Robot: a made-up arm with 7 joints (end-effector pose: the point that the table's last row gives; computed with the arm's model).
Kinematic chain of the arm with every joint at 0, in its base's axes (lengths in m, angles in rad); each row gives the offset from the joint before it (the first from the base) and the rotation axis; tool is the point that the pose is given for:
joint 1: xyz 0 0 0.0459 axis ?
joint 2: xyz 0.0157 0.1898 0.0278 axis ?
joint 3: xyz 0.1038 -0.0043 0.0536 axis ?
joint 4: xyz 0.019 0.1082 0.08 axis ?
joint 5: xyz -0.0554 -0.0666 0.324 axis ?
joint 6: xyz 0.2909 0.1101 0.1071 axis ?
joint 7: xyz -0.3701 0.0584 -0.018 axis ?
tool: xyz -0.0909 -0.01 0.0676
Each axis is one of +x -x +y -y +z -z.
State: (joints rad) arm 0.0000 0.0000 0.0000 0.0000 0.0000 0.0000 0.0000
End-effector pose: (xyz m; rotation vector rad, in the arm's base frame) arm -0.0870 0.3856 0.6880 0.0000 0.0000 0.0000
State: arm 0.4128 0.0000 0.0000 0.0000 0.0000 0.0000 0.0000
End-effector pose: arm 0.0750 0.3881 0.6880 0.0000 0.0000 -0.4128
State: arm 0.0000 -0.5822 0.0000 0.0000 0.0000 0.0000 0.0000
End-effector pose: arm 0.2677 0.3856 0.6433 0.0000 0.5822 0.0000
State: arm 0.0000 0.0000 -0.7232 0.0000 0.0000 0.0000 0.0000
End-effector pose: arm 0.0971 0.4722 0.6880 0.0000 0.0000 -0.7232
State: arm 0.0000 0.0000 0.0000 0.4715 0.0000 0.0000 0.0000
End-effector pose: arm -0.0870 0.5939 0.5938 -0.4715 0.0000 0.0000
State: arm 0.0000 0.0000 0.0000 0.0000 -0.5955 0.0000 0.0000
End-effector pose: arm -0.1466 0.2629 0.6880 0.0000 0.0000 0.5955
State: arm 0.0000 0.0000 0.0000 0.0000 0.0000 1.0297 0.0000
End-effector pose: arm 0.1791 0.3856 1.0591 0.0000 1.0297 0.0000
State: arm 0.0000 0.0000 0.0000 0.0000 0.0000 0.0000 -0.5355
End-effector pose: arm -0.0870 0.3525 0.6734 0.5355 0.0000 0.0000
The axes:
joint 1: -z
joint 2: -y
joint 3: +z
joint 4: -x
joint 5: -z
joint 6: +y
joint 7: -x

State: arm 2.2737 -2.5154 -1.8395 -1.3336 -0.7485 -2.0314 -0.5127
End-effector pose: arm -0.1244 -0.0334 -0.4364 -0.9832 0.0724 -1.6235
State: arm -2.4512 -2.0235 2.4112 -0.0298 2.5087 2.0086 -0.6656
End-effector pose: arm -0.5966 0.2113 -0.9211 -2.3604 0.3847 -1.4160
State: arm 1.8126 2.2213 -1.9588 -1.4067 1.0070 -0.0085 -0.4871
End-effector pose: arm 0.3531 0.0674 -0.2920 -1.2119 2.2281 -1.4411
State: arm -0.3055 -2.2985 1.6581 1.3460 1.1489 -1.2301 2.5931
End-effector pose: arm 0.0698 0.4636 -0.1465 -2.0622 -0.5657 -0.1187
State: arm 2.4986 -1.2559 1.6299 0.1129 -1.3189 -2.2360 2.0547
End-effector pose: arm 0.0297 -0.0202 0.6781 0.5929 -1.1193 -2.4755
